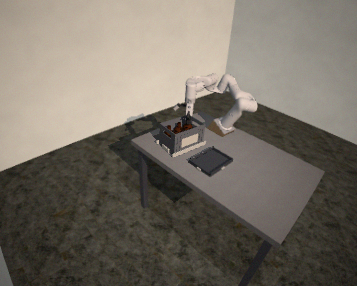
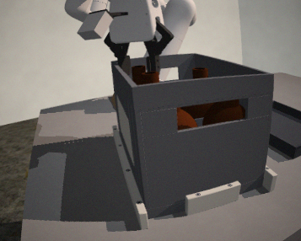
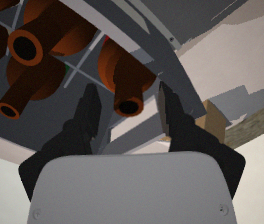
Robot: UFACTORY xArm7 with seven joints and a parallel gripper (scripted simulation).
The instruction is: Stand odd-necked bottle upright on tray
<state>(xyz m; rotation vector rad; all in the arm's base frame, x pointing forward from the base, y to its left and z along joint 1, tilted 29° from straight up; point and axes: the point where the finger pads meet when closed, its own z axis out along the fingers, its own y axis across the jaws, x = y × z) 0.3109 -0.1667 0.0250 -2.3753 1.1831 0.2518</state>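
My gripper is now 7 cm above the glass bottle. From my hand the other things lie so: dark flat tray 32 cm to the left, 15 cm below, 9 cm ahead; dark grey crate 10 cm ahead, 8 cm below, 3 cm to the left.
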